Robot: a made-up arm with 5 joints.
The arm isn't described. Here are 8 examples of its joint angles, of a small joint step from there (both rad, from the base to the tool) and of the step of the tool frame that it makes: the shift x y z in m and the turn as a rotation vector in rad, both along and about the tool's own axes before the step.
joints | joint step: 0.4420 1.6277 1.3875 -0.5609 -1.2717 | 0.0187 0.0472 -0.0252 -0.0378 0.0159
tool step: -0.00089 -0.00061 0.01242 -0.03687 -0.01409 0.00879
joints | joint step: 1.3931 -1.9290 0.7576 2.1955 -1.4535 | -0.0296 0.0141 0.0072 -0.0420 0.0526
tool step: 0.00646 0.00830 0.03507 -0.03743 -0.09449 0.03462
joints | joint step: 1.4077 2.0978 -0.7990 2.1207 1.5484 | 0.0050 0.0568 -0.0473 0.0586 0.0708
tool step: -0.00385 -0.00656 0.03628 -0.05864 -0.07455 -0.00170
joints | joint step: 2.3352 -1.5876 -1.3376 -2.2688 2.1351 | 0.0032 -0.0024 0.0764 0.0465 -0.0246
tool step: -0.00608 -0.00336 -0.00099 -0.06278 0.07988 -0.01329
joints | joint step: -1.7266 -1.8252 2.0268 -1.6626 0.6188 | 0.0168 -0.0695 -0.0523 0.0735 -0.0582
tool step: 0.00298 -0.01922 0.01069 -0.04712 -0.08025 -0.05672
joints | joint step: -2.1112 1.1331 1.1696 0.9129 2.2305 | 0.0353 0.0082 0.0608 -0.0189 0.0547
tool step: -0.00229 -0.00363 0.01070 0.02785 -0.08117 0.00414
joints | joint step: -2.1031 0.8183 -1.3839 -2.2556 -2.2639 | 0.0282 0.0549 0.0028 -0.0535 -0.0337
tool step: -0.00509 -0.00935 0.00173 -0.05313 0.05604 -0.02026
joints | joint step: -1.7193 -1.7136 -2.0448 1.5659 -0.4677 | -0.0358 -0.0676 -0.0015 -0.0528 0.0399
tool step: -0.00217 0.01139 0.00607 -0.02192 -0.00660 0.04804
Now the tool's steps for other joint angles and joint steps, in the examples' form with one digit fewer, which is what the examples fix.
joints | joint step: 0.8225 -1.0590 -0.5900 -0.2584 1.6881 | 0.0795 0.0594 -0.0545 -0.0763 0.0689
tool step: -0.0178 -0.0053 0.0058 0.0646 -0.0906 -0.0821
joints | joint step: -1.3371 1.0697 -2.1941 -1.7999 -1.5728 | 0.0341 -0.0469 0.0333 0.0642 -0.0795
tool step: -0.0148 -0.0010 -0.0038 0.0645 0.0327 -0.0067
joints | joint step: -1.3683 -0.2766 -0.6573 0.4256 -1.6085 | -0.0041 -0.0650 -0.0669 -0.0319 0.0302
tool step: 0.0118 0.0324 -0.0005 -0.0345 0.0207 0.1165
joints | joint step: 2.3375 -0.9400 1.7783 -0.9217 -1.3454 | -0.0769 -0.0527 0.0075 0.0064 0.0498
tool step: 0.0026 -0.0080 0.0008 0.0014 -0.0246 -0.0202
